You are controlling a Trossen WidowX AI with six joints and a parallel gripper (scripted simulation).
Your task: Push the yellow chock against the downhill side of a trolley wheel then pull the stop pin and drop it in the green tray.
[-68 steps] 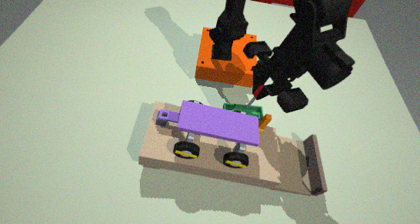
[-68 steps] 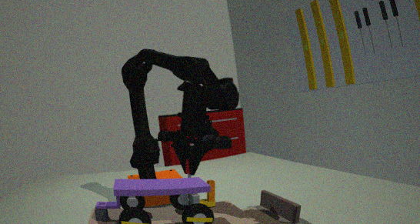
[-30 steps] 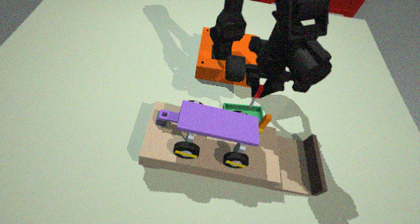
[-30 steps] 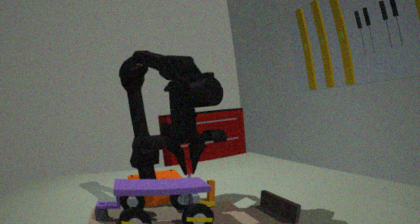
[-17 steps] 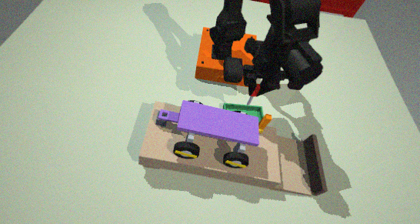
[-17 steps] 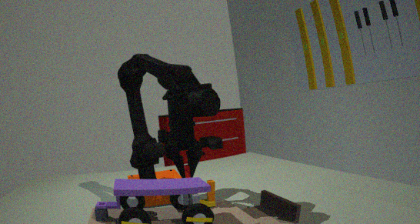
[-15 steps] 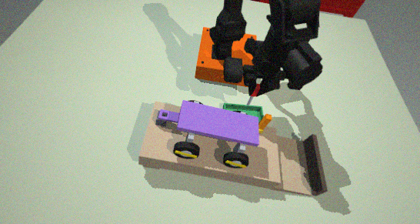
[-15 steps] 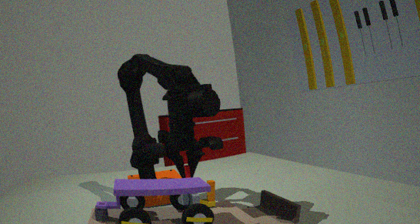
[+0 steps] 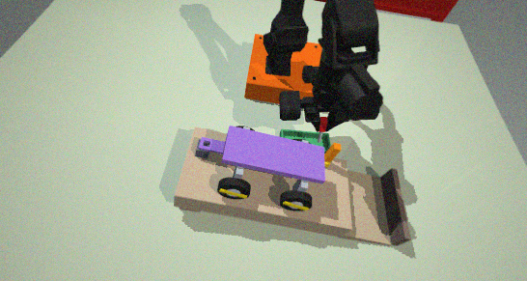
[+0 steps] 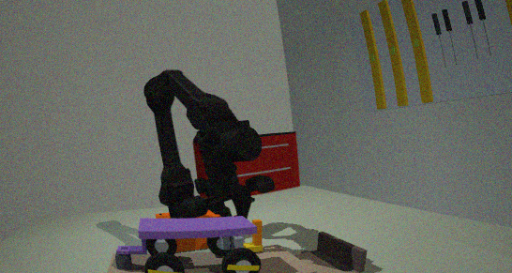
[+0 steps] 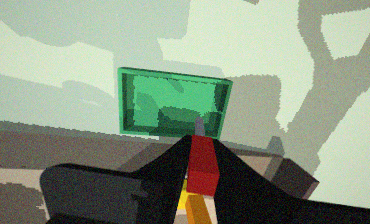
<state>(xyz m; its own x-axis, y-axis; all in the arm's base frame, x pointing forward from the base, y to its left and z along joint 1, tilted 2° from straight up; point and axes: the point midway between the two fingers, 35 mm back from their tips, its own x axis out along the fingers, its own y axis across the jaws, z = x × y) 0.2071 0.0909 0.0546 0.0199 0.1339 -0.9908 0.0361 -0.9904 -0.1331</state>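
Now: gripper tip 7 cm short of the yellow chock and 1 cm to the left of it. Round my gripper tip: trolley: 12 cm ahead, 12 cm to the right, 3 cm above; then dark end wall: 13 cm ahead, 16 cm to the left, 5 cm below; then red-headed stop pin: right at my gripper tip.
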